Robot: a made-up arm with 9 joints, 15 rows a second.
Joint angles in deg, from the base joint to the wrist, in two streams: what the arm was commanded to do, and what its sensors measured. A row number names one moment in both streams.
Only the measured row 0 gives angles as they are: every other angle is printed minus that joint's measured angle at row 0.
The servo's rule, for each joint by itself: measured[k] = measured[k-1] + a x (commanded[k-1-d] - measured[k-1]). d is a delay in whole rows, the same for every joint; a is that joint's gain. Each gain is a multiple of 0.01, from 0.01 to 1. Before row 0 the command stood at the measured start. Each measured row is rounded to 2 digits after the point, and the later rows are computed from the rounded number. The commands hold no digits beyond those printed.
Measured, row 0: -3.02, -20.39, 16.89, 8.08, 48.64, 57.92, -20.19, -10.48, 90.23
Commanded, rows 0 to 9: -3.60, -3.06, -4.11, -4.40, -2.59, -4.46, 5.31, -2.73, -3.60; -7.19, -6.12, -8.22, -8.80, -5.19, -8.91, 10.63, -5.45, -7.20; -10.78, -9.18, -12.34, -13.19, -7.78, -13.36, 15.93, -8.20, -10.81; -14.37, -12.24, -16.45, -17.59, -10.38, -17.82, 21.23, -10.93, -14.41; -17.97, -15.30, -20.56, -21.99, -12.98, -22.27, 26.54, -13.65, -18.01; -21.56, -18.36, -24.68, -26.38, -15.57, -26.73, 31.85, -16.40, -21.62; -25.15, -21.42, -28.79, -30.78, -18.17, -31.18, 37.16, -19.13, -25.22; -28.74, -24.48, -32.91, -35.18, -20.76, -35.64, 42.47, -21.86, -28.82; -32.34, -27.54, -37.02, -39.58, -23.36, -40.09, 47.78, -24.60, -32.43; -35.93, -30.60, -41.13, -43.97, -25.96, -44.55, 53.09, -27.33, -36.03
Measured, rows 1 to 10: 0.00, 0.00, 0.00, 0.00, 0.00, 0.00, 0.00, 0.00, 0.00; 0.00, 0.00, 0.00, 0.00, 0.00, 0.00, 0.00, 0.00, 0.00; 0.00, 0.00, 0.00, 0.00, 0.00, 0.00, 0.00, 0.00, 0.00; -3.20, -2.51, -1.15, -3.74, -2.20, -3.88, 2.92, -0.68, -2.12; -6.75, -5.47, -3.13, -8.04, -4.74, -8.26, 7.16, -1.87, -5.12; -10.34, -8.51, -5.71, -12.42, -7.32, -12.70, 11.98, -3.45, -8.48; -13.93, -11.57, -8.72, -16.81, -9.92, -17.15, 17.07, -5.32, -11.98; -17.53, -14.63, -12.04, -21.21, -12.52, -21.60, 22.28, -7.40, -15.54; -21.12, -17.69, -15.58, -25.60, -15.11, -26.06, 27.54, -9.65, -19.13; -24.71, -20.75, -19.28, -30.00, -17.71, -30.51, 32.83, -12.02, -22.72
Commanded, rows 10 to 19: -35.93, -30.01, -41.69, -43.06, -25.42, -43.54, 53.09, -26.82, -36.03; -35.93, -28.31, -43.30, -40.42, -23.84, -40.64, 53.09, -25.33, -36.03; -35.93, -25.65, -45.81, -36.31, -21.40, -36.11, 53.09, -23.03, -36.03; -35.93, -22.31, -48.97, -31.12, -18.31, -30.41, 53.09, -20.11, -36.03; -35.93, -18.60, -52.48, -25.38, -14.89, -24.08, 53.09, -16.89, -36.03; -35.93, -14.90, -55.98, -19.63, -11.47, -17.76, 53.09, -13.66, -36.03; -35.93, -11.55, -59.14, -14.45, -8.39, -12.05, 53.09, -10.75, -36.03; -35.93, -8.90, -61.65, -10.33, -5.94, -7.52, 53.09, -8.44, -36.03; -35.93, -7.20, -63.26, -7.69, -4.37, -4.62, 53.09, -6.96, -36.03; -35.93, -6.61, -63.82, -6.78, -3.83, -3.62, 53.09, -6.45, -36.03
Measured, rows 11 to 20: -28.30, -23.81, -23.10, -34.40, -20.30, -34.97, 38.13, -14.48, -26.32; -31.90, -26.87, -27.00, -38.80, -22.90, -39.42, 43.44, -17.01, -29.92; -35.49, -29.93, -30.96, -43.19, -25.50, -43.88, 48.75, -19.59, -33.52; -35.88, -30.00, -33.96, -43.08, -25.43, -43.58, 51.14, -21.40, -35.00; -35.92, -28.61, -36.58, -40.82, -24.08, -41.02, 52.21, -22.38, -35.61; -35.93, -26.18, -39.16, -36.99, -21.80, -36.75, 52.69, -22.54, -35.86; -35.93, -23.01, -41.91, -32.00, -18.83, -31.23, 52.91, -21.93, -35.96; -35.93, -19.39, -44.87, -26.37, -15.48, -25.01, 53.01, -20.67, -36.00; -35.93, -15.71, -47.98, -20.64, -12.07, -18.70, 53.05, -18.92, -36.02; -35.93, -12.30, -51.10, -15.38, -8.94, -12.91, 53.07, -16.88, -36.03
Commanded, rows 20 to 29: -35.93, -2.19, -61.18, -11.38, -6.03, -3.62, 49.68, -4.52, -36.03; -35.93, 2.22, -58.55, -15.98, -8.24, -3.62, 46.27, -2.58, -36.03; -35.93, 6.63, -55.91, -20.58, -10.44, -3.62, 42.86, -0.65, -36.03; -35.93, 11.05, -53.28, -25.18, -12.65, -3.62, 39.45, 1.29, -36.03; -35.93, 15.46, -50.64, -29.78, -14.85, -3.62, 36.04, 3.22, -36.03; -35.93, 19.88, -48.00, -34.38, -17.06, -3.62, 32.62, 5.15, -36.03; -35.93, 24.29, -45.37, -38.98, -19.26, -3.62, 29.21, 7.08, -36.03; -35.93, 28.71, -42.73, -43.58, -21.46, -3.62, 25.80, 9.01, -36.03; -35.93, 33.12, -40.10, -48.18, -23.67, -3.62, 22.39, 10.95, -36.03; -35.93, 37.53, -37.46, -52.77, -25.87, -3.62, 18.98, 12.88, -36.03
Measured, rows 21 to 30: -35.93, -9.51, -54.05, -11.09, -6.39, -8.22, 53.08, -14.77, -36.03; -35.93, -7.62, -56.63, -8.20, -4.67, -5.09, 53.09, -12.82, -36.03; -35.93, -6.79, -58.64, -6.99, -3.96, -3.81, 53.09, -11.23, -36.03; -35.93, -3.02, -59.35, -10.72, -5.72, -3.64, 51.21, -9.55, -36.03; -35.93, 1.28, -59.13, -15.19, -7.86, -3.62, 48.49, -7.81, -36.03; -35.93, 5.67, -58.23, -19.77, -10.05, -3.62, 45.39, -6.02, -36.03; -35.93, 10.08, -56.84, -24.37, -12.26, -3.62, 42.12, -4.19, -36.03; -35.93, 14.49, -55.10, -28.97, -14.46, -3.62, 38.78, -2.34, -36.03; -35.93, 18.91, -53.11, -33.57, -16.67, -3.62, 35.39, -0.47, -36.03; -35.93, 23.32, -50.94, -38.17, -18.87, -3.62, 31.99, 1.42, -36.03
